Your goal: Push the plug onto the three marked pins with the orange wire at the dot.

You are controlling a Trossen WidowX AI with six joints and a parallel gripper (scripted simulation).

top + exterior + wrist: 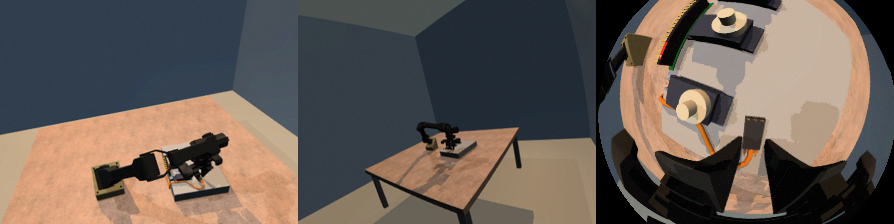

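My gripper tip is now 110 mm past the red marked band, 90 mm to the right of it and 20 mm below it. The rest, counted from my gripper tip: holder 80 mm to the left, 60 mm ahead, 30 mm below.
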